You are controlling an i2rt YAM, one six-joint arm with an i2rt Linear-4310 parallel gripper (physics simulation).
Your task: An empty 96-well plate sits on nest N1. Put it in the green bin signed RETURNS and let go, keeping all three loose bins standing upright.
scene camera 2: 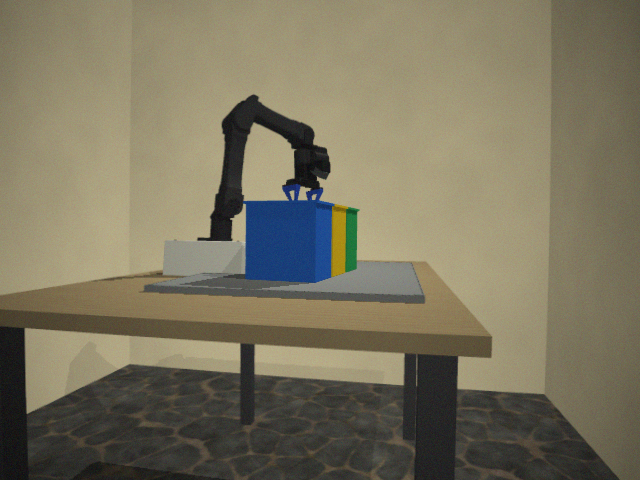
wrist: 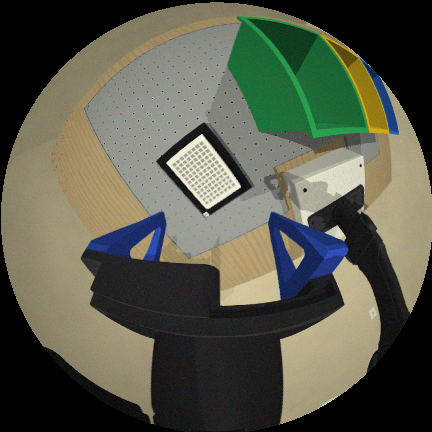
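Seen in the pictures: gripper, between the fingertips: (wrist: 216,217); arm's base, origin of its link: (scene camera 2: 220,244) (wrist: 339,209).
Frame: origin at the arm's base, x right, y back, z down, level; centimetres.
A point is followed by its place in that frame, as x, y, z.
The white 96-well plate (wrist: 204,172) {-23.8, -22.5, 4.4} lies in a black nest (wrist: 231,165) {-18.9, -20.6, 5.8} on the grey board in the wrist view; it is hidden in the scene view. My gripper (wrist: 216,217) {-22.6, -21.6, -11.7} (scene camera 2: 303,200) {-22.6, -21.6, -11.7} is open and empty. In the wrist view the plate shows beyond the fingertips, apart from them. The green bin (wrist: 272,95) {-9.2, -28.6, -4.8} (scene camera 2: 351,240) {-0.1, -38.8, -1.7} stands upright at the upper right of the wrist view. The yellow bin (wrist: 376,117) {14.7, -20.6, -8.2} (scene camera 2: 338,241) {13.3, -36.0, -1.7} and the blue bin (wrist: 385,100) (scene camera 2: 281,240) {29.3, -24.3, -2.1} stand upright beside it in a row. No sign can be read on the bins.
The grey perforated board (wrist: 165,85) {-19.4, -43.1, 6.9} (scene camera 2: 382,281) {24.4, -46.9, 7.1} lies on the wooden table (wrist: 92,185) {-50.7, -39.7, 8.2} (scene camera 2: 232,312) {60.6, -23.0, 8.2}. The white arm base (wrist: 327,172) {-1.7, -11.2, 0.3} (scene camera 2: 199,257) {11.8, 1.7, 3.2} stands right of the nest in the wrist view. In the scene view the bins hide the area behind them.
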